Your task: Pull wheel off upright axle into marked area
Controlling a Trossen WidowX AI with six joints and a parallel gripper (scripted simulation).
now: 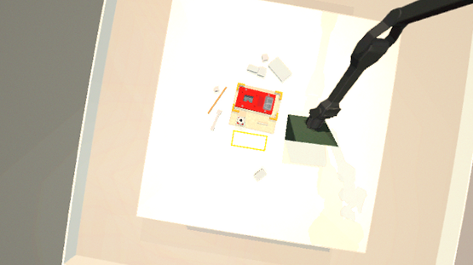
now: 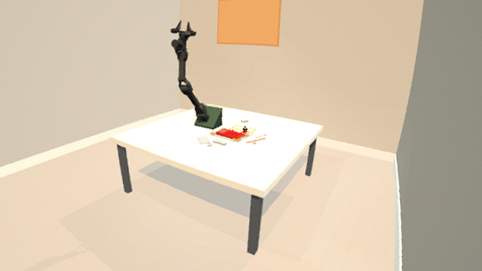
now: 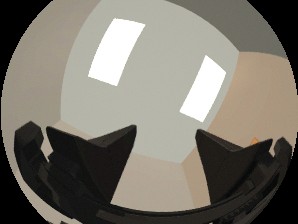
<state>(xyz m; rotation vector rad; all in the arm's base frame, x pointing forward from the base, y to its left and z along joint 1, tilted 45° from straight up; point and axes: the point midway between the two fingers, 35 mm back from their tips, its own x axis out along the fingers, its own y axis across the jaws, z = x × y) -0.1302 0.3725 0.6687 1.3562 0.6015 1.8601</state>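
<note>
Now: gripper tip 810 mm above the grey wheel, 400 mm short of it and 260 mm to the right of it. The rest, counted from my gripper tip: orange rod 840 mm below, 550 mm ahead, 180 mm to the left.
</note>
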